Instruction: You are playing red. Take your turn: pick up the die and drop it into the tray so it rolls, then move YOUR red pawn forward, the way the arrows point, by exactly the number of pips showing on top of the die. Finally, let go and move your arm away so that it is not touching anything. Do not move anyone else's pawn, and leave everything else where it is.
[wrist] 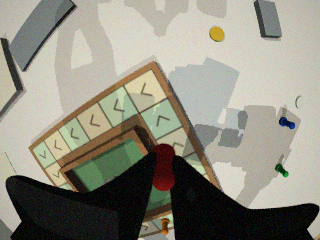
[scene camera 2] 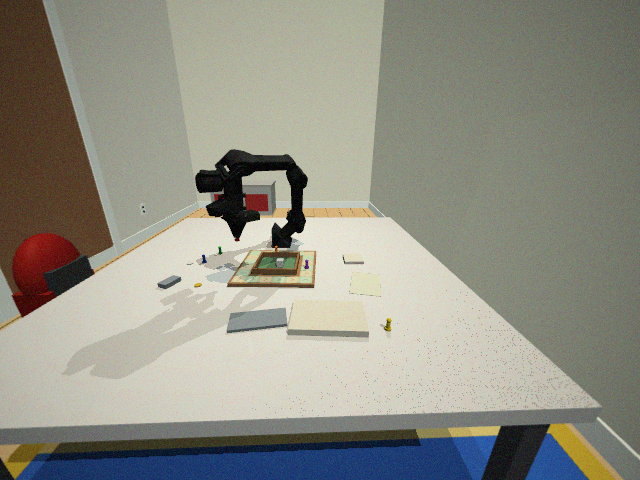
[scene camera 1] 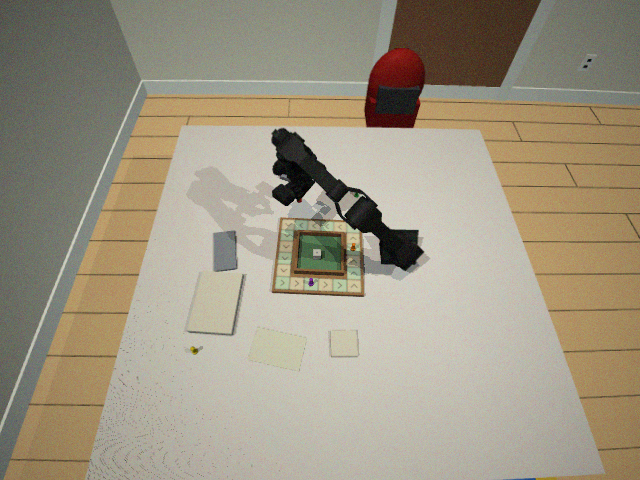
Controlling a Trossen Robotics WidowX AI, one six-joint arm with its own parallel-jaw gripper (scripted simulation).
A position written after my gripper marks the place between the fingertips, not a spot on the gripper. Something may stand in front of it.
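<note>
From scene camera 1 I can see a grey slab (scene camera 1: pixel 224 249) and my gripper (scene camera 1: pixel 299 198). Scene camera 2 gives me the gripper (scene camera 2: pixel 236 237) again, as well as the slab (scene camera 2: pixel 270 318). In the wrist view my gripper (wrist: pixel 163 160) appears once more, and it carries a red pawn (wrist: pixel 163 179); a tray (wrist: pixel 92 173) is visible there too.
</note>
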